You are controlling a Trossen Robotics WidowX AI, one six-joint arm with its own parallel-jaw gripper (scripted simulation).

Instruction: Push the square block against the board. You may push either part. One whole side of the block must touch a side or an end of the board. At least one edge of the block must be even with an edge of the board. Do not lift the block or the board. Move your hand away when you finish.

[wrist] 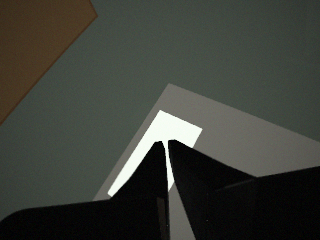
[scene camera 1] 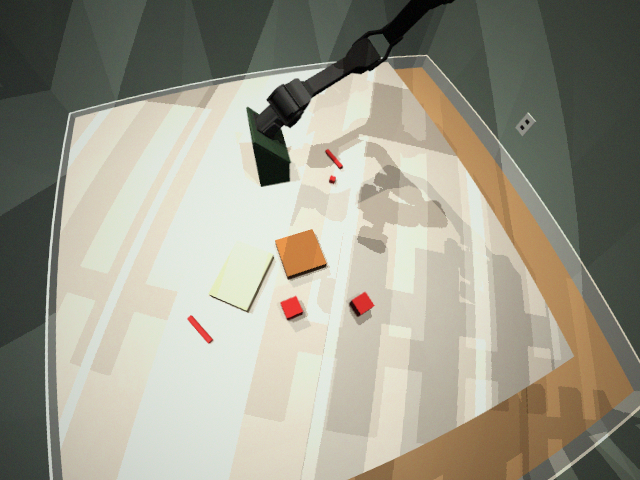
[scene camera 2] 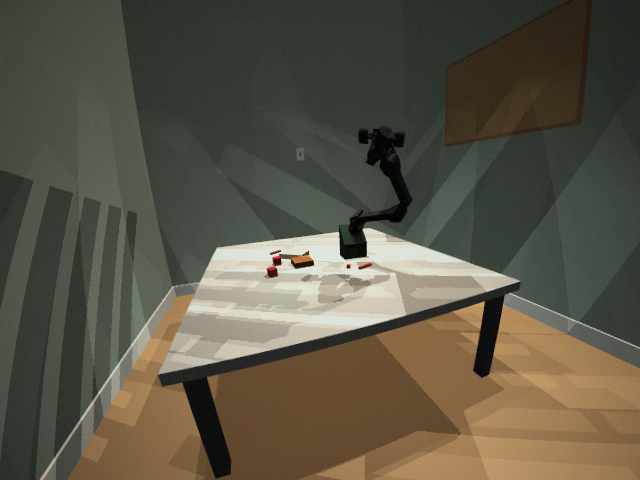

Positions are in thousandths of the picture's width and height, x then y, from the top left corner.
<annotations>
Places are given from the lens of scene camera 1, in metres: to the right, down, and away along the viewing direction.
orange square block (scene camera 1: 470,528): -0.05, 0.03, 0.71
pale yellow board (scene camera 1: 374,586): -0.20, 0.10, 0.66
</annotations>
